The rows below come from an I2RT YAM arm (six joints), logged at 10 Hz.
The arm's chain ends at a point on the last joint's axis. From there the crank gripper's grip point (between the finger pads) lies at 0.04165 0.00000 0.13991 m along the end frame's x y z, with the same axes.
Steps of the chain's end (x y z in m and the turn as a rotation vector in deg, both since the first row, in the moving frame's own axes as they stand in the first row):
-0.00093 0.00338 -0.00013 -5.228 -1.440 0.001
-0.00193 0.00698 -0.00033 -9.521 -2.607 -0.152
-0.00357 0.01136 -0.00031 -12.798 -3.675 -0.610
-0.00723 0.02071 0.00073 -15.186 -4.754 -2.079
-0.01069 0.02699 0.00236 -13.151 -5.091 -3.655
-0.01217 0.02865 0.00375 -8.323 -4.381 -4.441
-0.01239 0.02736 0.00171 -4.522 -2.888 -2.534
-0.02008 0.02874 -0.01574 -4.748 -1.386 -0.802
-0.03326 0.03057 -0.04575 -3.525 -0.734 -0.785
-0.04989 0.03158 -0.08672 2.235 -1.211 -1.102
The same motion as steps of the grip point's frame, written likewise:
-0.00445 0.01618 0.00029 -5.228 -1.440 0.001
-0.00828 0.03017 -0.00051 -9.521 -2.607 -0.152
-0.01239 0.04224 -0.00137 -12.798 -3.675 -0.610
-0.01819 0.05648 -0.00102 -15.186 -4.754 -2.079
-0.02222 0.05695 0.00211 -13.151 -5.091 -3.655
-0.02227 0.04630 0.00527 -8.323 -4.381 -4.441
-0.01928 0.03678 0.00327 -4.522 -2.888 -2.534
-0.02340 0.03980 -0.01523 -4.748 -1.386 -0.802
-0.03500 0.03863 -0.04548 -3.525 -0.734 -0.785
-0.05292 0.02534 -0.08599 2.235 -1.211 -1.102

